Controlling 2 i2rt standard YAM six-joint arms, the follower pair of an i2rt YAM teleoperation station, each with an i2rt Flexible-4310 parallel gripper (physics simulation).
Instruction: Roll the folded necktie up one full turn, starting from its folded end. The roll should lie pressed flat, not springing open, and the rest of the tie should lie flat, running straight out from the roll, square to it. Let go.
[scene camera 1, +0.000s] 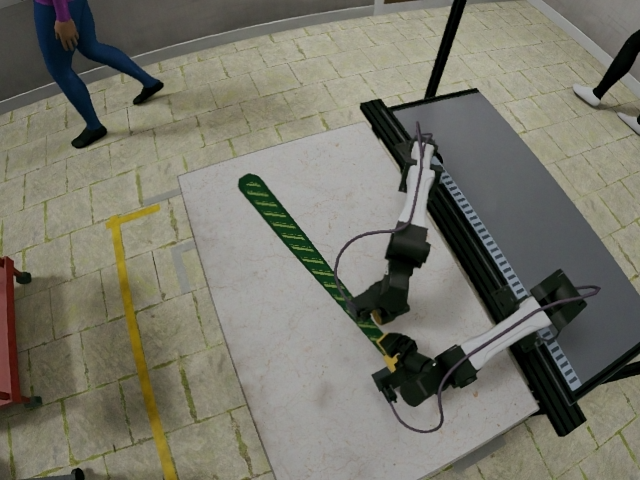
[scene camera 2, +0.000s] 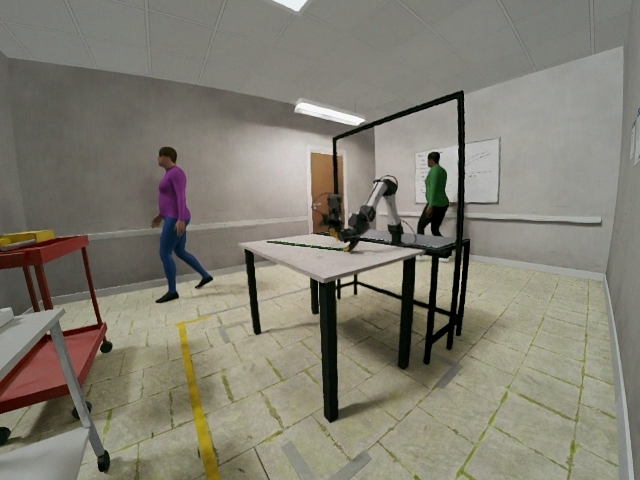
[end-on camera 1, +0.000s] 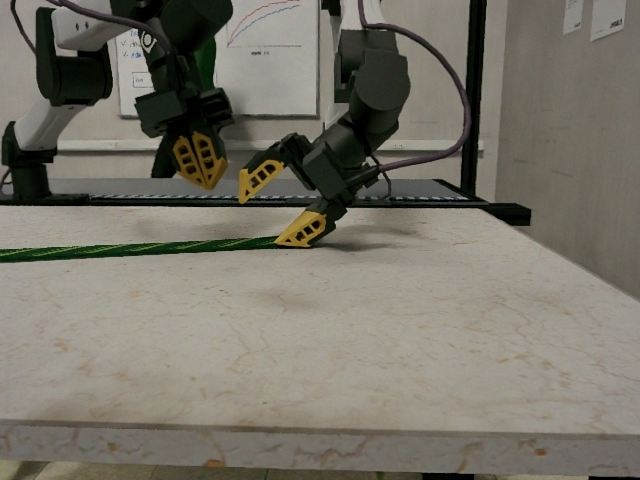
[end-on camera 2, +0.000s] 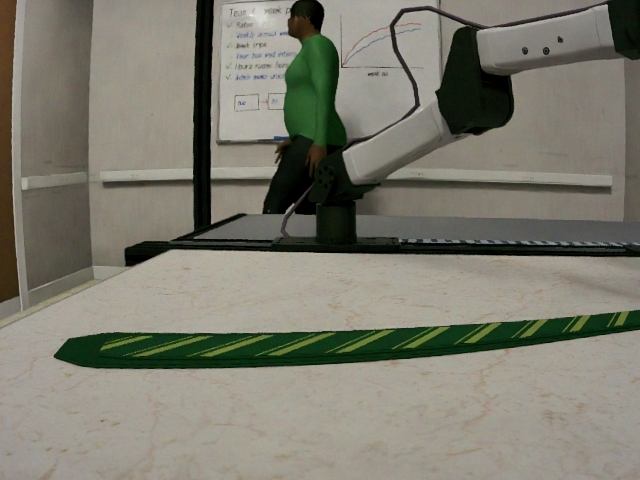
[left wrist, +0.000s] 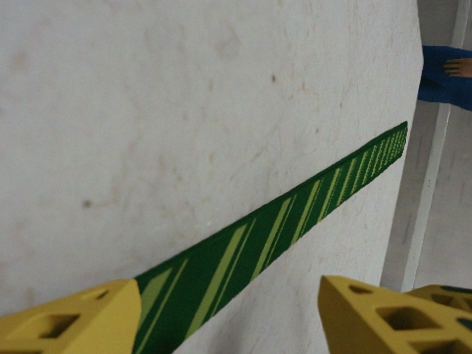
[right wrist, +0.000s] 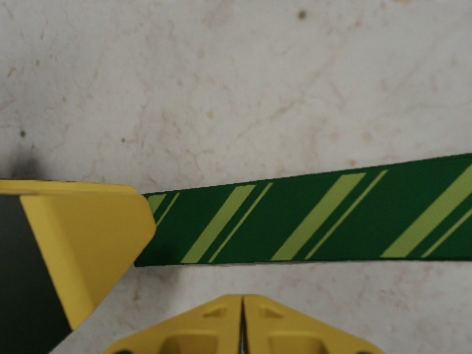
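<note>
The green necktie (scene camera 1: 294, 237) (scene camera 2: 305, 244) (end-on camera 1: 155, 248) (end-on camera 2: 289, 345) (left wrist: 285, 220) (right wrist: 310, 220) with light stripes lies long and flat on the table. Its wide end is at upper left in scene camera 1. My left gripper (scene camera 1: 385, 352) (end-on camera 1: 260, 222) (left wrist: 229, 290) is open and tilted over the narrow end. Its lower finger is at that end, down at the table, and its other finger is raised. Whether that finger is over or under the cloth is hidden. My right gripper (scene camera 1: 376, 316) (end-on camera 1: 207, 188) (right wrist: 242, 309) is shut and empty, above the tie close to my left gripper.
The pale table (scene camera 1: 310, 413) (scene camera 2: 320, 268) (end-on camera 1: 310, 361) bears the tie. A black rail (scene camera 1: 460, 242) and a grey bench (scene camera 1: 522, 170) run along the arms' side. A red cart (scene camera 1: 12, 330) (scene camera 2: 51, 392) stands away from the table. Two people stand in the room.
</note>
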